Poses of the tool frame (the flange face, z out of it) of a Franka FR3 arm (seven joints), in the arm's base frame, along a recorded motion.
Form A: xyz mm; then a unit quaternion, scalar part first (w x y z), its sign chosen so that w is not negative.
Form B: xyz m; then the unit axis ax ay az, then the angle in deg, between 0 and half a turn. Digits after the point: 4 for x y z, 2 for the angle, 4 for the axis.
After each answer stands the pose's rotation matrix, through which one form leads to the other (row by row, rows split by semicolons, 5 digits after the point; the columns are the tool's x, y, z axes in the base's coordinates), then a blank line. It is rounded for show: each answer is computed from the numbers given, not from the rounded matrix.
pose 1, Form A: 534.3, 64.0, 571.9, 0.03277, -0.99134, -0.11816, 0.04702
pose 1, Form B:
0.5343, 0.0640, 0.5719, -0.9919, -0.1182, 0.0470, 176.24
0.96765 0.23119 -0.10097; 0.23735 -0.96993 0.05386; -0.08548 -0.07608 -0.99343

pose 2, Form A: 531.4, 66.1, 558.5, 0.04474, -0.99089, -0.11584, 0.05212
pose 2, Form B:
0.5314, 0.0661, 0.5585, -0.9919, -0.1160, 0.0522, 174.87
0.96773 0.22491 -0.11366; 0.23423 -0.96916 0.07659; -0.09293 -0.10074 -0.99056

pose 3, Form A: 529.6, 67.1, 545.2, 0.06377, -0.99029, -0.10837, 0.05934
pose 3, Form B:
0.5296, 0.0671, 0.5452, -0.9923, -0.1086, 0.0595, 172.69
0.96947 0.20707 -0.13135; 0.22220 -0.96838 0.11344; -0.10371 -0.13916 -0.98482

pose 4, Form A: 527.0, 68.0, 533.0, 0.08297, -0.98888, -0.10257, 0.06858
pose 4, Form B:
0.5270, 0.0680, 0.5330, -0.9923, -0.1029, 0.0688, 170.48
0.96955 0.19148 -0.15266; 0.21424 -0.96519 0.15003; -0.11862 -0.17816 -0.97683

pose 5, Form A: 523.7, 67.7, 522.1, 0.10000, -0.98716, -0.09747, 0.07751
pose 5, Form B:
0.5237, 0.0677, 0.5221, -0.9921, -0.0980, 0.0779, 168.52
0.96898 0.17694 -0.17252; 0.20794 -0.96100 0.18232; -0.13354 -0.21254 -0.96798

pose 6, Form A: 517.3, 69.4, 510.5, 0.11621, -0.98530, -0.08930, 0.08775
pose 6, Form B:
0.5173, 0.0694, 0.5105, -0.9920, -0.0899, 0.0883, 166.65
0.96865 0.15558 -0.19368; 0.19637 -0.95704 0.21333; -0.15217 -0.24468 -0.95759

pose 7, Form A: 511.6, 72.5, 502.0, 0.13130, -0.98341, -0.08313, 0.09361
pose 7, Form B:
0.5116, 0.0725, 0.5020, -0.9920, -0.0839, 0.0944, 164.91
0.96865 0.13892 -0.20594; 0.18808 -0.95170 0.24268; -0.16228 -0.27380 -0.94800

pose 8, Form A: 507.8, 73.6, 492.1, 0.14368, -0.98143, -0.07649, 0.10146
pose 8, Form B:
0.5078, 0.0736, 0.4921, -0.9917, -0.0773, 0.1025, 163.48
0.96771 0.12098 -0.22113; 0.17930 -0.94701 0.26650; -0.17717 -0.29755 -0.93812

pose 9, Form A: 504.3, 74.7, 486.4, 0.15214, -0.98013, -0.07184, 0.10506
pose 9, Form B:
0.5043, 0.0747, 0.4864, -0.9917, -0.0727, 0.1063, 162.50
0.96760 0.10886 -0.22780; 0.17279 -0.94338 0.28314; -0.18409 -0.31333 -0.93163

